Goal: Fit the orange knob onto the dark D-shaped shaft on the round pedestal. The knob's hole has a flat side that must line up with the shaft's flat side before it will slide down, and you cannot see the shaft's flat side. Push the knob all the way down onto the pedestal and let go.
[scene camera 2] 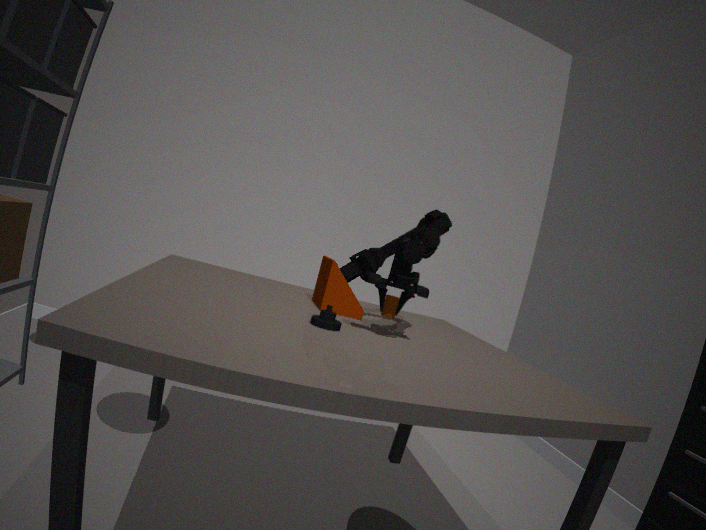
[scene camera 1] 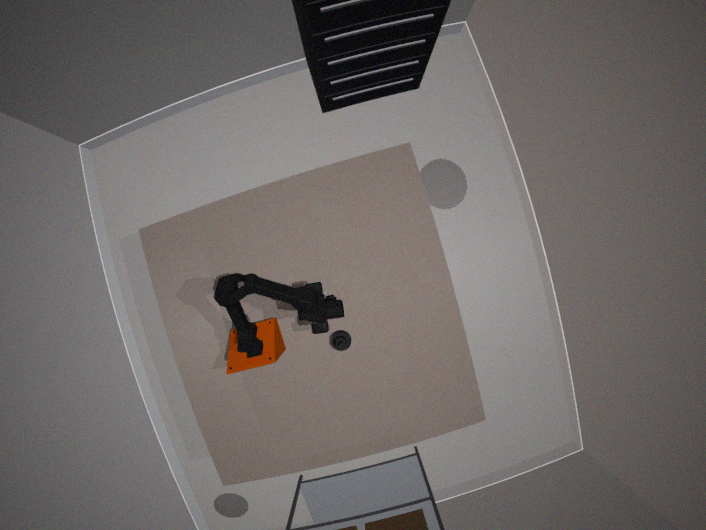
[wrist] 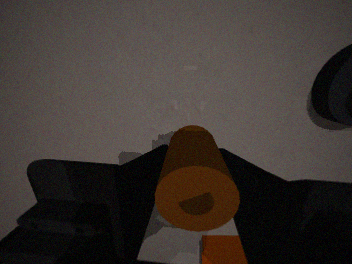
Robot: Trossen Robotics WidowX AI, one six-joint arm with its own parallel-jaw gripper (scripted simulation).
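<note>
The gripper is visible in the wrist view as well, and it holds an orange knob.
</note>
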